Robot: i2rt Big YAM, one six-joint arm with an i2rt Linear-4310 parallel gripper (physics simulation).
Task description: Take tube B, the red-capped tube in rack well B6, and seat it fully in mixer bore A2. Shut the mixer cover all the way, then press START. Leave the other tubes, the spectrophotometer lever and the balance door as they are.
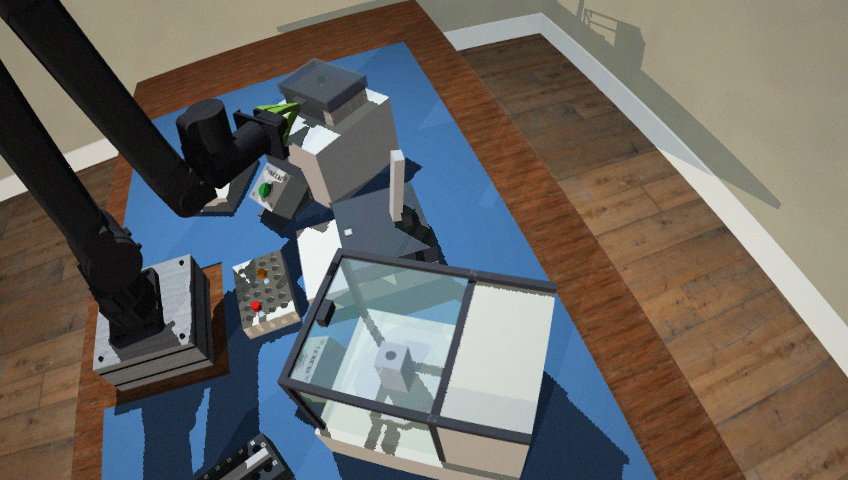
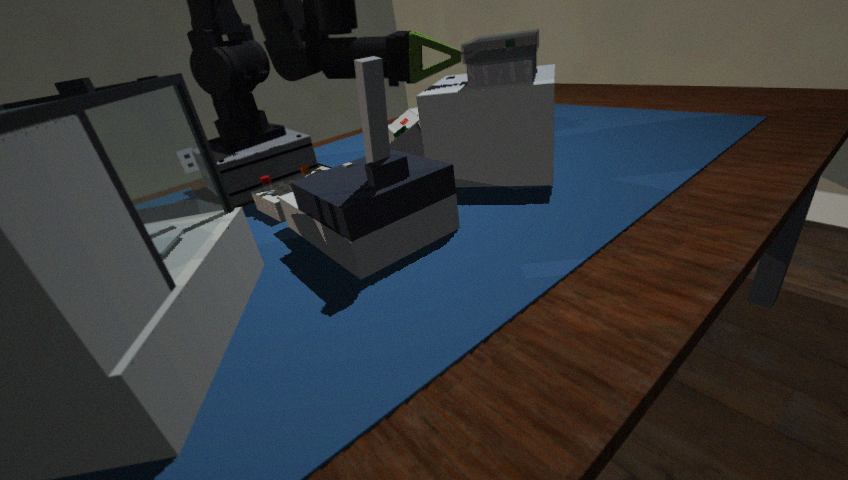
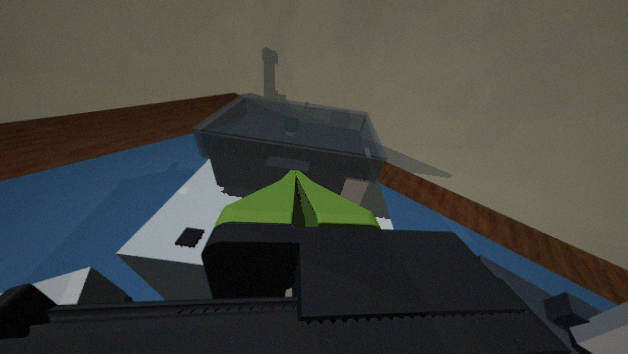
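Note:
My gripper is shut and empty. Its green tips are at the near side of the mixer's clear cover; whether they touch it is unclear. The cover lies over the block on the tall white mixer. I cannot tell whether it is fully shut. A green cap shows through it. The red-capped tube stands in the rack. A green button is on a small sloped panel beside the mixer. Bore A2 cannot be made out.
An orange-capped tube stands in the same rack. The spectrophotometer's upright lever rises near the mixer. The glass-walled balance stands beyond the spectrophotometer. A dark rack lies at the mat's near end.

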